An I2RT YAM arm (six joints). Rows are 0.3 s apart.
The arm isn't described. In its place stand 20 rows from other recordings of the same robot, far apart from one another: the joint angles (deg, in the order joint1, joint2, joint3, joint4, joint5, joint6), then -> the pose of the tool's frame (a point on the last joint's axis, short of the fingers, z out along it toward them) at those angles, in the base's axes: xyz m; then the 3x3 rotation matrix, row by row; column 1 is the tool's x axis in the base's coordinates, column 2 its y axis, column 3 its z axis.
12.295 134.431 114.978 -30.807 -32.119 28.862 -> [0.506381 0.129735 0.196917], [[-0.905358 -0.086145 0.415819], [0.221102 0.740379 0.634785], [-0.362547 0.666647 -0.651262]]
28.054 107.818 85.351 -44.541 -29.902 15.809 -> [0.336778 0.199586 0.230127], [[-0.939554 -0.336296 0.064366], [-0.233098 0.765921 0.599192], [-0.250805 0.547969 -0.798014]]
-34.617 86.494 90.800 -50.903 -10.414 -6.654 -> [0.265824 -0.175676 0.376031], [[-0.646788 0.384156 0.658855], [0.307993 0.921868 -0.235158], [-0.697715 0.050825 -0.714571]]
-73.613 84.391 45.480 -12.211 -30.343 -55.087 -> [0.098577 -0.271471 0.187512], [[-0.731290 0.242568 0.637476], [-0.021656 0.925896 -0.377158], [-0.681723 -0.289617 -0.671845]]
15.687 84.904 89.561 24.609 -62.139 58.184 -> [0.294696 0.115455 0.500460], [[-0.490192 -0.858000 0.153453], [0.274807 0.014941 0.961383], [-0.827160 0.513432 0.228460]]
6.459 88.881 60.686 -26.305 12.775 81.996 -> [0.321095 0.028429 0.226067], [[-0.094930 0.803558 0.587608], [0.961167 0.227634 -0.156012], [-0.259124 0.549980 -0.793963]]
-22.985 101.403 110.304 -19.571 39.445 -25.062 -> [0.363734 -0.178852 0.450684], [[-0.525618 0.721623 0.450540], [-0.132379 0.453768 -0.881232], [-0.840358 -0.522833 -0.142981]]
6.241 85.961 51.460 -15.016 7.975 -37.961 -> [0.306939 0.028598 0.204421], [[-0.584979 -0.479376 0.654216], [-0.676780 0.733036 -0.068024], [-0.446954 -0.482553 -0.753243]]
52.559 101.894 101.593 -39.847 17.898 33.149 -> [0.253190 0.312672 0.360990], [[-0.663245 -0.298677 0.686221], [-0.010277 0.920462 0.390697], [-0.748332 0.252075 -0.613561]]
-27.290 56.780 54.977 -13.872 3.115 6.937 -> [0.201384 -0.106074 0.357021], [[-0.177441 0.529621 0.829467], [0.227249 0.842114 -0.489083], [-0.957535 0.101712 -0.269781]]
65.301 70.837 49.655 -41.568 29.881 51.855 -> [0.112838 0.202895 0.237065], [[-0.773999 -0.135529 0.618512], [-0.050950 0.986987 0.152512], [-0.631133 0.086531 -0.770833]]
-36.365 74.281 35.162 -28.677 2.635 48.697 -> [0.174428 -0.130468 0.158163], [[-0.036625 0.960249 0.276730], [0.958889 0.111747 -0.260854], [-0.281408 0.255800 -0.924865]]
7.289 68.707 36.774 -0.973 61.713 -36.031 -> [0.242118 -0.000635 0.231447], [[-0.831782 0.227445 0.506367], [-0.387414 0.415447 -0.822991], [-0.397554 -0.880723 -0.257446]]
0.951 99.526 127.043 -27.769 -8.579 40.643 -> [0.362315 0.011326 0.539785], [[-0.111175 -0.122762 0.986189], [0.642299 0.748358 0.165564], [-0.758348 0.651835 -0.004349]]
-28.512 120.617 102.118 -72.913 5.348 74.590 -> [0.352658 -0.195349 0.210450], [[0.222807 0.972622 -0.066049], [0.971299 -0.227271 -0.070189], [-0.083279 -0.048515 -0.995345]]
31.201 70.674 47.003 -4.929 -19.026 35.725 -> [0.229745 0.152713 0.267680], [[-0.761312 -0.357261 0.541081], [0.184258 0.680890 0.708828], [-0.621654 0.639338 -0.452541]]
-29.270 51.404 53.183 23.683 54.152 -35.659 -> [0.146367 -0.115116 0.428187], [[-0.234378 0.969974 0.064936], [-0.260005 0.001817 -0.965605], [-0.936730 -0.243201 0.251773]]
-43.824 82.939 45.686 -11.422 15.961 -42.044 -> [0.202697 -0.208111 0.193675], [[-0.935950 0.228846 0.267631], [0.005837 0.770008 -0.638007], [-0.352084 -0.595581 -0.722025]]
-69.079 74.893 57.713 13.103 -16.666 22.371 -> [0.120523 -0.286679 0.345648], [[0.278222 0.742691 0.609100], [0.293308 0.538156 -0.790164], [-0.914638 0.398495 -0.068110]]
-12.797 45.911 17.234 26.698 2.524 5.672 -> [0.184499 -0.043514 0.234411], [[-0.007399 0.266236 0.963880], [0.102933 0.958988 -0.264095], [-0.994661 0.097261 -0.034500]]
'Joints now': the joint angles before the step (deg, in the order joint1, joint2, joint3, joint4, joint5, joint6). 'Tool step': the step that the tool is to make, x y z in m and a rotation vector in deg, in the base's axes. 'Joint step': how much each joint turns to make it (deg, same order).
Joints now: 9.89, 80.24, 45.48, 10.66, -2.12, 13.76
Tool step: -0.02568, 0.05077, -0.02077, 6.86, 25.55, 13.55
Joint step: 9.17, 2.02, 4.76, -24.75, -11.14, 8.03
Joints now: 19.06, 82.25, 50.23, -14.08, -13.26, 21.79
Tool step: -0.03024, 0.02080, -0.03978, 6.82, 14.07, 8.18
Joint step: 4.73, 1.70, -6.06, -1.30, -11.07, 4.84
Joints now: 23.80, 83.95, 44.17, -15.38, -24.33, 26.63
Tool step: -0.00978, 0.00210, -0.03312, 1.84, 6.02, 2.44
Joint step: 0.72, 3.83, -4.34, 3.82, -4.41, 0.88
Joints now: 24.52, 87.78, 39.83, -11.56, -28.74, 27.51
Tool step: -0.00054, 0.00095, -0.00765, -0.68, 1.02, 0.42
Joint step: 0.24, 1.46, -0.36, 0.48, 0.08, -0.29
